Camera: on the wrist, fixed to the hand. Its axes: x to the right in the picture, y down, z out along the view.
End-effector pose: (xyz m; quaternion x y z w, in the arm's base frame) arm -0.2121 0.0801 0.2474 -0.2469 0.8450 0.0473 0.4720
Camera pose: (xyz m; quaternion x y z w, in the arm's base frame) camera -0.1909 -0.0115 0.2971 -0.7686 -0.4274 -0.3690 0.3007
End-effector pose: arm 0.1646 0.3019 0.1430 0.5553 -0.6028 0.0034 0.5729
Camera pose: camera 0.2531 0.3004 0.0841 -0.5455 -0.3640 0.7211 0.2233
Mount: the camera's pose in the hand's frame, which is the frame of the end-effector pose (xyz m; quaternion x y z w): -0.0158 -0.0974 -0.0396 -0.0031 0.3284 0.9434 0.0469
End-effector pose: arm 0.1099 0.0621 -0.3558 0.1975 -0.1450 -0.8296 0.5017
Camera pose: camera 0.0598 0.1187 -0.4305 0.1434 -0.0258 0.4988 0.8544
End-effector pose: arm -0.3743 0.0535 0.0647 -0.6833 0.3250 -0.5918 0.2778
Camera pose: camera -0.4036 0.1277 0.1350 0.4680 0.7529 0.0109 0.4625
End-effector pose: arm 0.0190 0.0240 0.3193 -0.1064 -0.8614 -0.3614 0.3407
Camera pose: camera 0.0091 -0.0723 0.2753 -0.7000 0.1730 0.2668 0.6395
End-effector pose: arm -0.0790 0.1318 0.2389 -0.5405 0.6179 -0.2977 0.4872
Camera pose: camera -0.0797 0.1174 0.3442 0.6538 0.6998 0.2701 0.0991
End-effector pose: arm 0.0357 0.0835 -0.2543 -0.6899 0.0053 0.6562 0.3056
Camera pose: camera 0.1090 0.1395 -0.2014 0.2438 -0.7494 -0.0925 0.6086
